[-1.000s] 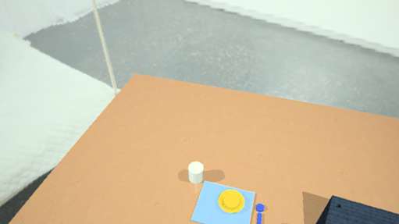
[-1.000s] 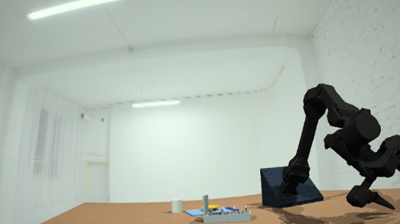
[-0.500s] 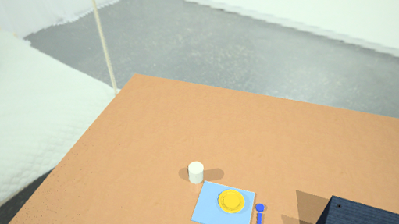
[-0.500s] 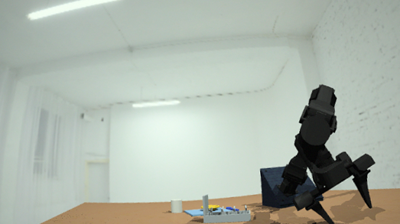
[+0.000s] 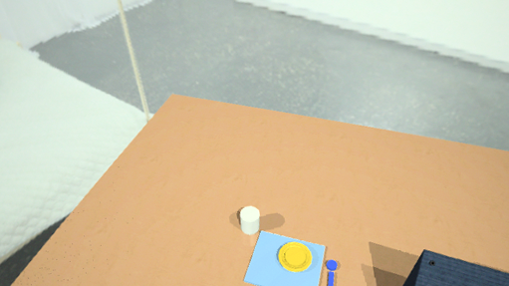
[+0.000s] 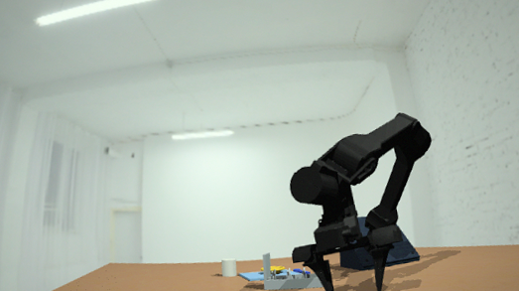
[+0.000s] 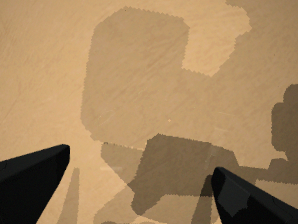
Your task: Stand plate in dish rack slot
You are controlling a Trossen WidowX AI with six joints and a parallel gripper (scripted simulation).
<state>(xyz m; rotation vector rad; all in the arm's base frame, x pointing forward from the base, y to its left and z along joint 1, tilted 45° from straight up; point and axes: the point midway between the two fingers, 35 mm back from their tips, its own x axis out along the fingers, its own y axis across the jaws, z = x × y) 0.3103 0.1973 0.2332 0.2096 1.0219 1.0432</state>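
My gripper tip is 440 mm to the left of the yellow plate and 30 mm past it. Also, from my gripper tip: light blue mat 430 mm to the right, 20 mm behind, 10 mm below; grey dish rack 230 mm to the right, 10 mm above; blue spoon 420 mm to the right, 120 mm behind, 10 mm below.
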